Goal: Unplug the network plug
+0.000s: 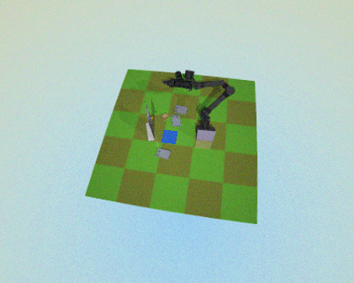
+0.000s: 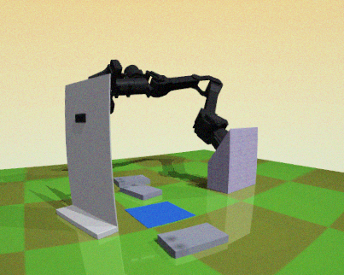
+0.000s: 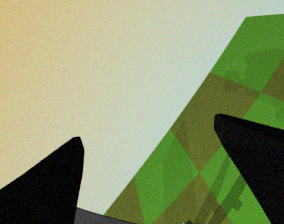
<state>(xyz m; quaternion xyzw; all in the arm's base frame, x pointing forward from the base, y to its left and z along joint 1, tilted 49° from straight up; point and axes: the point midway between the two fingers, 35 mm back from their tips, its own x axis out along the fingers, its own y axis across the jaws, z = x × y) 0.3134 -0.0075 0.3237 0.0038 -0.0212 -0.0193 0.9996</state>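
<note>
The plug lies 6 cm ahead of my gripper tip, 28 cm to the left of it and 9 cm below it. From my gripper tip the other things lie so: grey panel 8 cm ahead, 28 cm to the left, 17 cm below; blue marked square 8 cm behind, 32 cm to the left, 31 cm below.
</note>
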